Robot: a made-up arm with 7 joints.
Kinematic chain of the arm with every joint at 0, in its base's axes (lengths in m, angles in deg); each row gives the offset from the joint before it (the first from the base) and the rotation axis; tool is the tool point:
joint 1: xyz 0 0.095 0 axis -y
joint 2: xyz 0 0.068 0 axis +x
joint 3: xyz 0 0 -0.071 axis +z
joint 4: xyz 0 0 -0.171 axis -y
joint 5: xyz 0 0 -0.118 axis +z
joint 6: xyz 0 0 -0.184 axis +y
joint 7: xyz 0 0 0 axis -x
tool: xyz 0 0 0
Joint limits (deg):
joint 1: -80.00..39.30
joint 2: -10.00..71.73
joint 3: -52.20..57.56
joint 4: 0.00..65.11
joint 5: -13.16..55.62
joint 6: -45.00..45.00
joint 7: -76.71..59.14
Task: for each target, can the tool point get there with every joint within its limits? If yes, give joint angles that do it. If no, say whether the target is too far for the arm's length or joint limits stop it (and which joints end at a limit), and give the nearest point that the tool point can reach.
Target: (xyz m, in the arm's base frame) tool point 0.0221 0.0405 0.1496
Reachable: no: joint limits stop it (at a limit: joint 1, joint 2, joint 4) | nearest point 0.3401 -0.1109 -0.1436 | short by 0.458 m
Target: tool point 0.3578 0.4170 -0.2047
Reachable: yes | joints 29.53 18.58 31.27 54.61 3.49 -27.79 10.12
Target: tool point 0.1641 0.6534 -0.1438
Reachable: yes | joints 29.03 60.41 40.80 18.80 42.30 9.64 45.93
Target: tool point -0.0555 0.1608 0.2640
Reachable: no: joint limits stop it (at a limit: joint 1, joint 2, joint 3, joint 4) | nearest point 0.0480 0.5860 0.1734 | short by 0.447 m
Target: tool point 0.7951 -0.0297 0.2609
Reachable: no: too far | nearest point 0.4338 0.0521 -0.1040 | short by 0.520 m
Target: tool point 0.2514 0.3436 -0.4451
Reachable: yes | joints 23.99 18.68 9.47 9.42 -3.21 -0.56 -0.70
